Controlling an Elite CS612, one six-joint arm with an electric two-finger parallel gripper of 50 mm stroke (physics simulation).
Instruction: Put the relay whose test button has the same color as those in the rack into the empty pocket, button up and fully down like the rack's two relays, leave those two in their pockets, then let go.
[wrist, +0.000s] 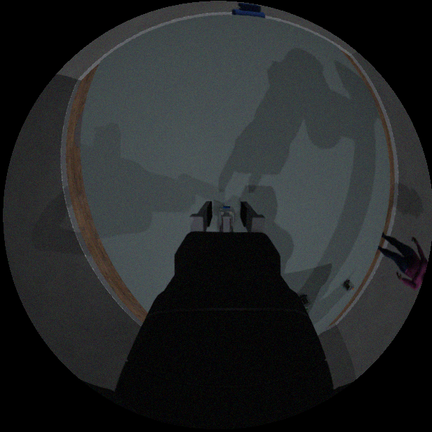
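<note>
A small pale relay (226, 217) with a blue patch at its upper end lies on the grey-green surface, low in the gap between the fingers in the wrist view. My gripper (226, 208) is open, with one finger to each side of the relay and a visible gap on both sides. The gripper body hides the area below it. Two small dark objects, one at the lower right (348, 285) and one beside the gripper body (304, 300), are too small and dim to identify. The rack, its two relays and the empty pocket cannot be made out.
The table top (165, 85) has a wooden edge strip (77, 165) at the left. A blue object (248, 10) is at the far edge. A person in a magenta top (413, 270) is beyond the right edge. Shadows of the arm fall across the surface.
</note>
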